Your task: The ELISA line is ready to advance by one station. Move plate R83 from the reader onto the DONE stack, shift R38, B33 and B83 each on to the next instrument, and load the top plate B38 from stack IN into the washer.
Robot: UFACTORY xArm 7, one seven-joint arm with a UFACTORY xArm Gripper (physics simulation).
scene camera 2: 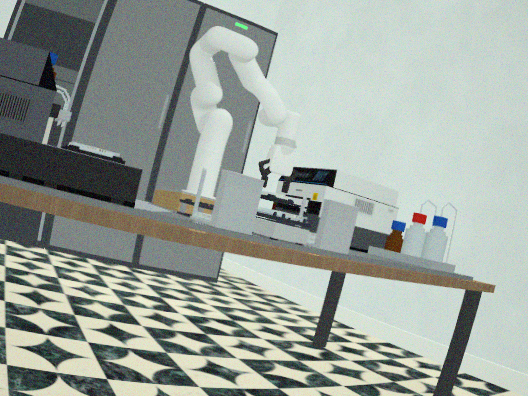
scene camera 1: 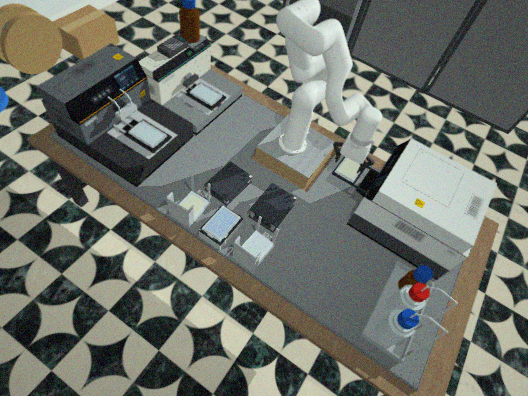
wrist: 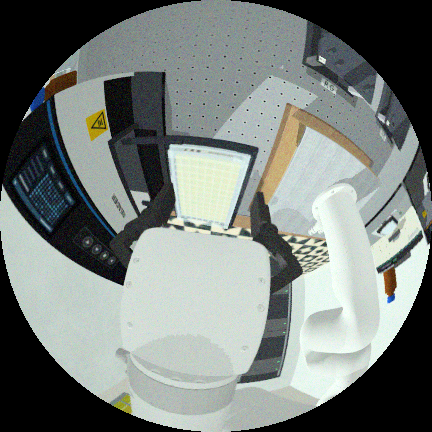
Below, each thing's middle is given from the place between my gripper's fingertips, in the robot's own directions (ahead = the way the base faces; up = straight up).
Now: hand 2 cm past the reader tray (wrist: pixel 167 139), 5 cm to the right of it and 3 cm above it.
